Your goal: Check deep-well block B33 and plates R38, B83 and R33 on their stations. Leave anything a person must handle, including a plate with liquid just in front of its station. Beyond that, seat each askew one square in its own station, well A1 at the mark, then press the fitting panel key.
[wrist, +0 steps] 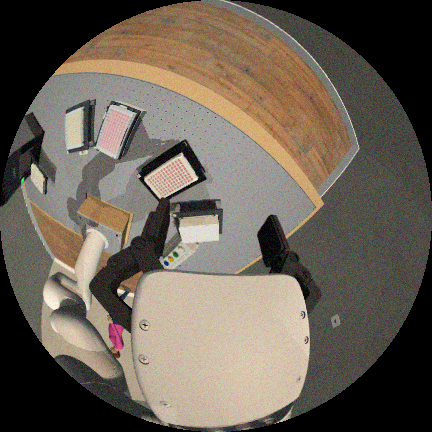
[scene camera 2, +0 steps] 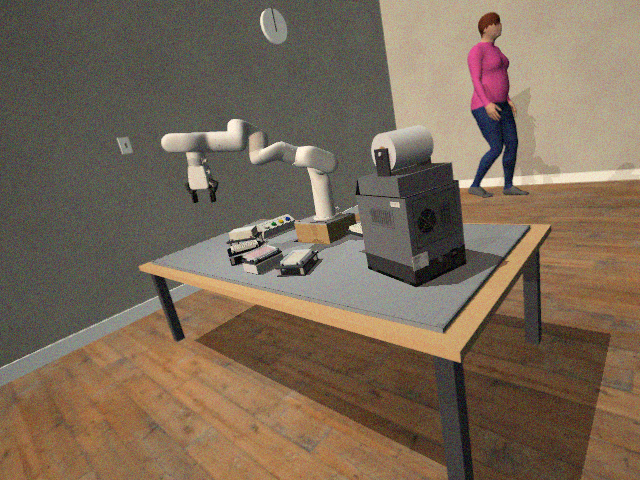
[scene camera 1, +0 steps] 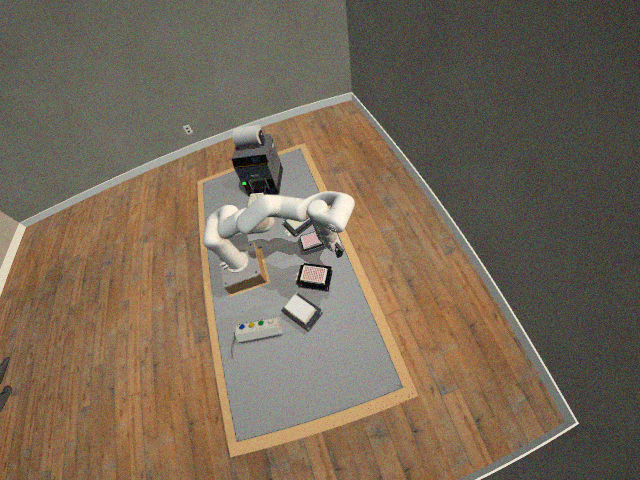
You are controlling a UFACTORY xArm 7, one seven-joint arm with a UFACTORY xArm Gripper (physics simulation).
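Observation:
My gripper [scene camera 1: 338, 251] [scene camera 2: 203, 199] [wrist: 218, 217] is open and empty, high above the table. A cream plate [scene camera 1: 298, 225] [scene camera 2: 298, 257] [wrist: 76, 128] lies on the station nearest the machine. A pink-filled plate [scene camera 1: 311, 240] [scene camera 2: 261, 252] [wrist: 117, 131] lies on the station beside it. A plate with red wells [scene camera 1: 314, 274] [scene camera 2: 244, 244] [wrist: 171, 176] lies in a wider black station [wrist: 186, 149], with more black showing on one side. A tall white block [scene camera 1: 301, 308] [scene camera 2: 242, 232] [wrist: 199, 231] is on the station nearest the key panel [scene camera 1: 258, 330] [scene camera 2: 276, 224] [wrist: 179, 255]. Labels and A1 marks are unreadable; slight tilts cannot be told.
A dark machine [scene camera 1: 256, 165] [scene camera 2: 413, 222] with a white roll and a green light stands at one table end. A small pale plate [wrist: 38, 177] is at its front. The arm stands on a wooden base [scene camera 1: 248, 283] [scene camera 2: 325, 230] [wrist: 105, 215]. A person [scene camera 2: 491, 77] stands beyond the table.

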